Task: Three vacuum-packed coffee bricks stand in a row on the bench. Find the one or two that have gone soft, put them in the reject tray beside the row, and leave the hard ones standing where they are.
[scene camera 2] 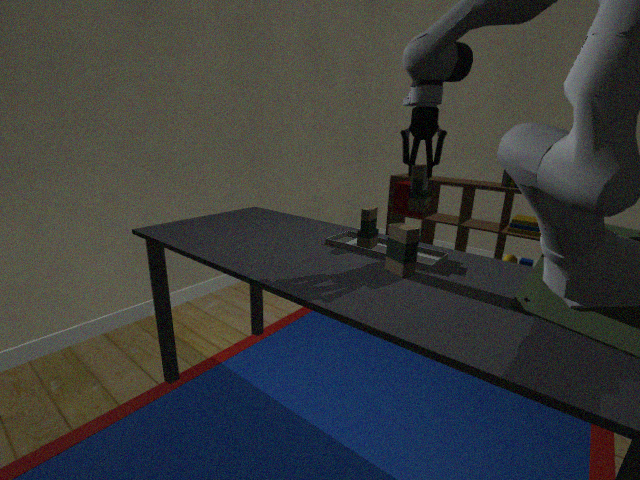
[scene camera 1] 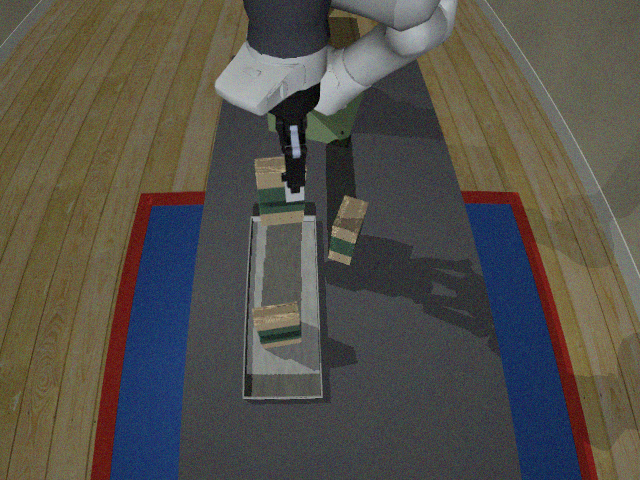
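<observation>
My gripper (scene camera 1: 294, 190) (scene camera 2: 419, 171) is shut on a tan coffee brick with a green band (scene camera 1: 272, 193) (scene camera 2: 419, 198). It holds the brick raised, over the robot-side end of the reject tray (scene camera 1: 284, 385) (scene camera 2: 435, 258) in scene camera 1. A second brick (scene camera 1: 277, 325) (scene camera 2: 368, 227) stands inside the tray, nearer its far end from the robot base. A third brick (scene camera 1: 347, 232) (scene camera 2: 401, 250) stands upright on the bench beside the tray, slightly turned. The fingers cover part of the held brick.
The dark grey bench (scene camera 1: 413, 413) (scene camera 2: 248, 232) bears the tray and the robot's green base plate (scene camera 1: 338, 124) (scene camera 2: 563, 310). The arm's shadow falls across the bench beside the third brick. A wooden shelf unit (scene camera 2: 480, 225) stands behind the bench in scene camera 2.
</observation>
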